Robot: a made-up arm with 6 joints. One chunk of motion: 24 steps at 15 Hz.
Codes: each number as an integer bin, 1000 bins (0 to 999) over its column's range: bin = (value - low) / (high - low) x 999, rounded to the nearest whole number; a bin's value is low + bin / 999 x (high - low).
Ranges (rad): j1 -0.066..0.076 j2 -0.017..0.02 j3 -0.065..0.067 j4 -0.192..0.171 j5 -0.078..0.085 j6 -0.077..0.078
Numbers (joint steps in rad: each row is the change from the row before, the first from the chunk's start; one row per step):
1: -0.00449 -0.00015 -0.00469 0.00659 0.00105 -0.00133
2: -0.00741 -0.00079 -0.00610 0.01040 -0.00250 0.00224
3: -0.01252 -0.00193 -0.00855 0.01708 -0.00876 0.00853
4: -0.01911 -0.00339 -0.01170 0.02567 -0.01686 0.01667
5: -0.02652 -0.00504 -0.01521 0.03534 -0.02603 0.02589
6: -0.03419 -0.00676 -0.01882 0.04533 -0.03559 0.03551
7: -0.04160 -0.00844 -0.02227 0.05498 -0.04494 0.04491
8: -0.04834 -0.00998 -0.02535 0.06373 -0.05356 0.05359
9: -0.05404 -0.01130 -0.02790 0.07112 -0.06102 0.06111
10: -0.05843 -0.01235 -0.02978 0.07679 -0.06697 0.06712
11: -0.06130 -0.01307 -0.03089 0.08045 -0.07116 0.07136
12: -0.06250 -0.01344 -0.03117 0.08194 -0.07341 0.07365
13: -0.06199 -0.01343 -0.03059 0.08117 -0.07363 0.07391
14: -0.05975 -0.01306 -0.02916 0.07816 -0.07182 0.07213
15: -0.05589 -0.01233 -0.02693 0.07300 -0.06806 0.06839
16: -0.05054 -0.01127 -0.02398 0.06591 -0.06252 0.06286
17: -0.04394 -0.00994 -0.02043 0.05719 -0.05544 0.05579
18: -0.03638 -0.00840 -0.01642 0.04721 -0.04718 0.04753
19: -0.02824 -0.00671 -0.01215 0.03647 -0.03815 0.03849
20: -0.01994 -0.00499 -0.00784 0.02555 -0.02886 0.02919
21: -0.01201 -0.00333 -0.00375 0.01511 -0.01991 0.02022
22: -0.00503 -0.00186 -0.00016 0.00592 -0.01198 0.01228
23: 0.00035 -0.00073 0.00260 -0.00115 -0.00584 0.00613
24: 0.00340 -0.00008 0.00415 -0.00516 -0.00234 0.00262
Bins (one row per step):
1: 433 455 456 547 484 488
2: 412 438 446 557 463 511
3: 376 407 427 575 424 551
4: 330 367 403 599 375 604
5: 278 323 377 626 319 663
6: 224 276 349 653 260 725
7: 172 231 323 680 203 786
8: 124 190 300 704 150 842
9: 84 154 281 724 104 890
10: 53 126 267 740 68 929
11: 33 106 258 750 42 956
12: 25 96 256 754 28 971
13: 28 96 260 752 27 973
14: 44 106 271 743 38 961
15: 71 126 288 729 61 937
16: 109 155 310 710 95 901
17: 155 191 337 686 138 856
18: 208 232 368 658 189 803
19: 266 278 400 629 244 744
20: 324 324 433 599 301 684
21: 380 369 464 570 356 627
22: 429 409 491 545 405 575
23: 467 439 512 525 442 536
24: 488 457 523 514 464 513

